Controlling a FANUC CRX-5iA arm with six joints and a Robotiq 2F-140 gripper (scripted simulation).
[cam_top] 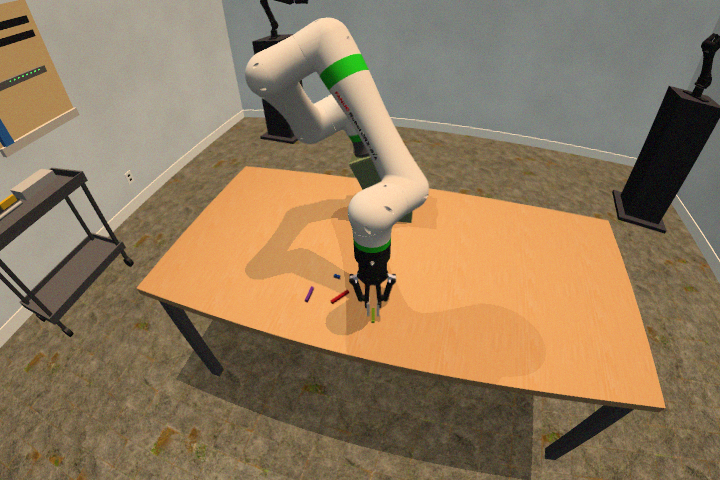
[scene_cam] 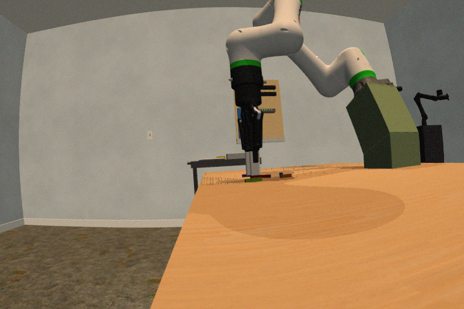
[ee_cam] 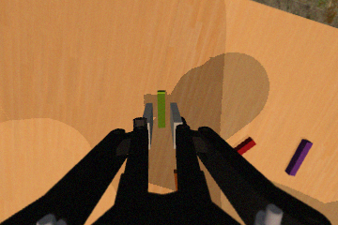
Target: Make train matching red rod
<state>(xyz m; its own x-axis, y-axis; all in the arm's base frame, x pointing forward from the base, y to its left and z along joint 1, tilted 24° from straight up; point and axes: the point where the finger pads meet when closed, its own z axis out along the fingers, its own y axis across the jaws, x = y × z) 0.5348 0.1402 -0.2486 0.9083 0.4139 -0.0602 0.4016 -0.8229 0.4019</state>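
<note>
My gripper is now 5 cm above the lime rod. Round my hand: red rod 2 cm behind, 13 cm to the right, 5 cm below; then purple rod 1 cm ahead, 23 cm to the right, 5 cm below; then orange rod 10 cm behind, 7 cm to the right, 5 cm below.
</note>
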